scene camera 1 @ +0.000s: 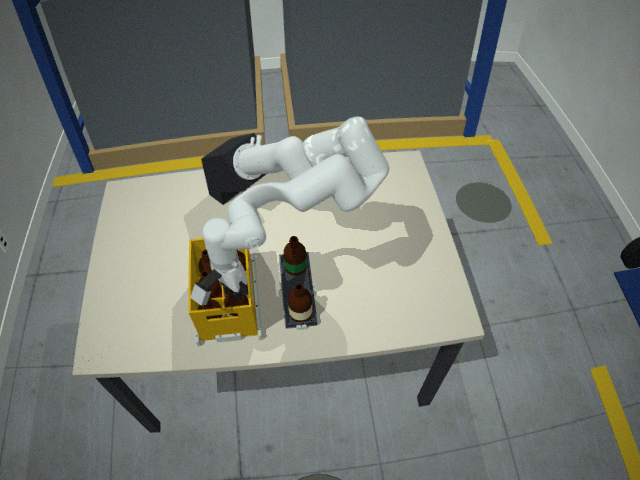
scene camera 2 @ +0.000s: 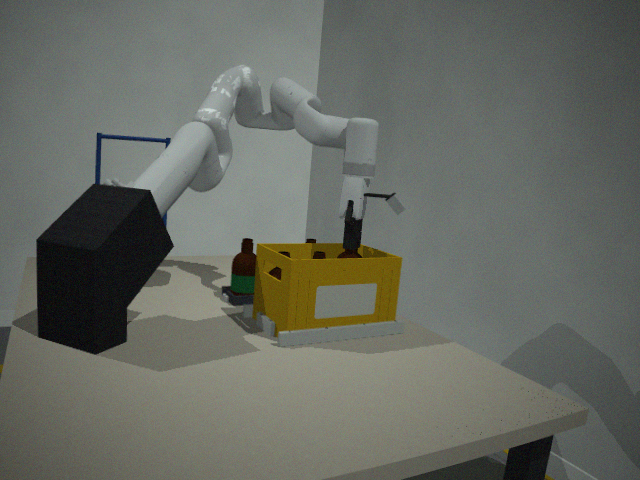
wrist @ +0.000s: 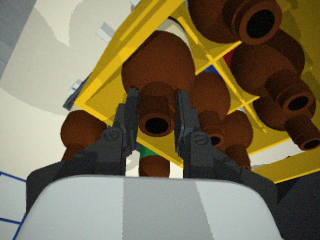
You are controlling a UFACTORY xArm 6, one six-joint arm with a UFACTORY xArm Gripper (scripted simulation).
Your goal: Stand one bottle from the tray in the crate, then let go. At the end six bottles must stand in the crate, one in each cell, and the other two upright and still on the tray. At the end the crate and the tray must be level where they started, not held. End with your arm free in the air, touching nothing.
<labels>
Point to a yellow crate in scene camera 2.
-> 313,293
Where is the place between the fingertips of my gripper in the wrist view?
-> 157,103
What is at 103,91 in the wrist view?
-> A yellow crate.
</labels>
